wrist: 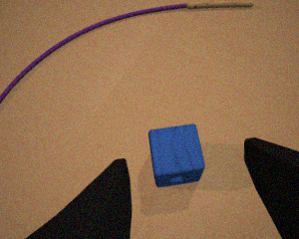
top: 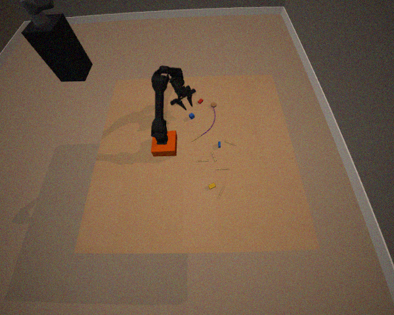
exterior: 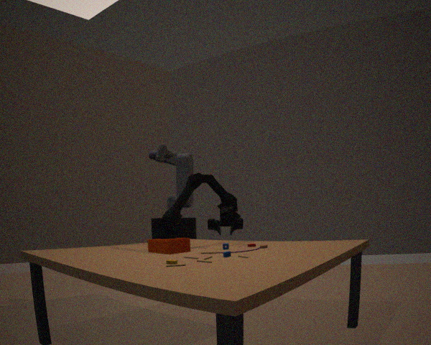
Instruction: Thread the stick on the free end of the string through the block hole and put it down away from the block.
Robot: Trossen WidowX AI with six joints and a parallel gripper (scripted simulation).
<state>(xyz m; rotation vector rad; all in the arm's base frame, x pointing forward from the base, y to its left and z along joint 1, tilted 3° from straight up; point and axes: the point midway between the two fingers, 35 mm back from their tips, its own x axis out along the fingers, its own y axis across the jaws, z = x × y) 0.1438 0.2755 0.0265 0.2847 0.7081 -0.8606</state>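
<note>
Now: gripper tip 7 cm short of the thin wooden stick, 19 cm to the left of it and 7 cm above it. The rest, counted from my gripper tip: yellow piece (16 cm ahead, 53 cm to the right, 7 cm below); then round wooden button (17 cm ahead, 10 cm to the left, 7 cm below); then red piece (7 cm ahead, 13 cm to the left, 7 cm below).
</note>
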